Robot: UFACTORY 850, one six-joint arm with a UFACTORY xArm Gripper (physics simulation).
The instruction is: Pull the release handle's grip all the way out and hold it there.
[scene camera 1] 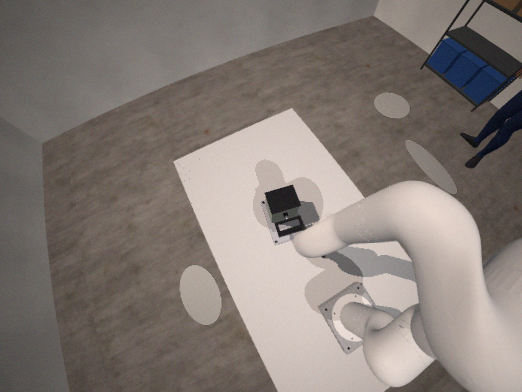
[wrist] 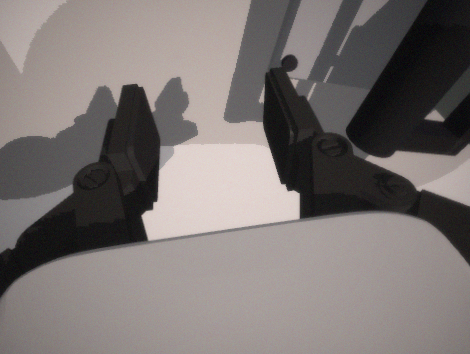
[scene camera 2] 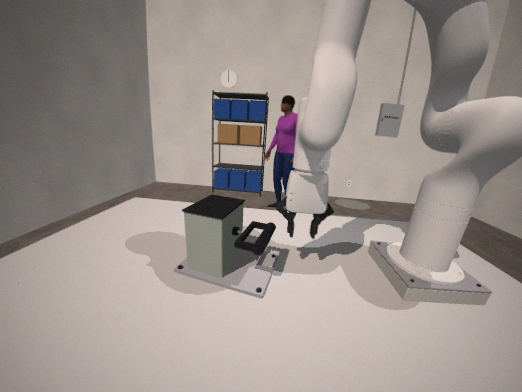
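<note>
The release handle's grip, a black rectangular frame (scene camera 1: 291, 232) (scene camera 2: 265, 239), stands out from the side of a pale green box with a black lid (scene camera 1: 282, 199) (scene camera 2: 205, 242). A small black knob (scene camera 2: 236, 230) shows between the box and the frame. In the wrist view the grip's thick dark bar (wrist: 400, 75) is at the upper right, outside the right finger. My gripper (scene camera 2: 302, 235) (wrist: 208, 105) is open, points down and is empty. It is to the right of the grip in scene camera 2, apart from it. The arm hides it in scene camera 1.
The box stands on a grey base plate (scene camera 1: 269, 229) (scene camera 2: 250, 284) with bolts, on a white table (scene camera 1: 235, 280) (scene camera 2: 125, 340). The arm's own mounting plate (scene camera 1: 348, 345) (scene camera 2: 445, 295) is at the right. A person (scene camera 2: 286, 132) and a shelf rack (scene camera 2: 213, 135) are behind the table.
</note>
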